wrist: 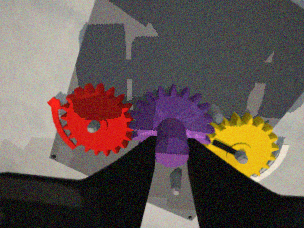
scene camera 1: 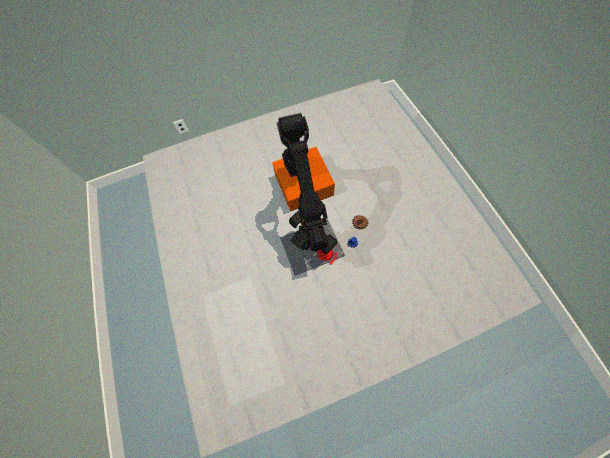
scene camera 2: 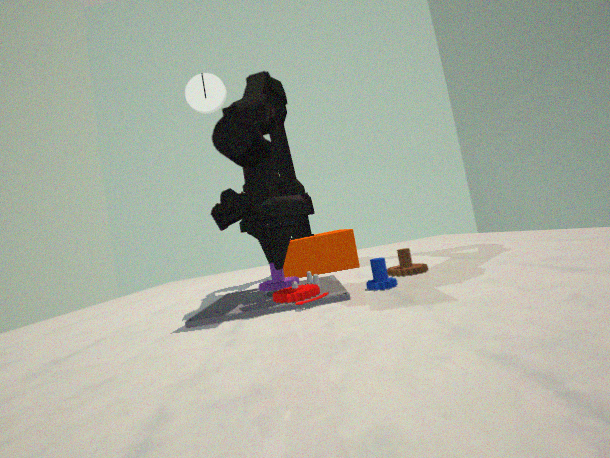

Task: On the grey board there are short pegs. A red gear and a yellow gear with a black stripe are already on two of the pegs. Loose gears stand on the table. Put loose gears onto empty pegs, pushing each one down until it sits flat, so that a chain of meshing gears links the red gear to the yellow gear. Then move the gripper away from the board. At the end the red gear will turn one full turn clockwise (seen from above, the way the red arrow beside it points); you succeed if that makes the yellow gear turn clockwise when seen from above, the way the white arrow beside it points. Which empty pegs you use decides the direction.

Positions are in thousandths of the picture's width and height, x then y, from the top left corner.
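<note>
There's a red gear (wrist: 285, 463) in the scene, along with a purple gear (wrist: 571, 520) and a yellow gear (wrist: 840, 607). You'd also see the gripper (scene camera 2: 455, 588), and the wrist view has the gripper (wrist: 564, 629) too.
</note>
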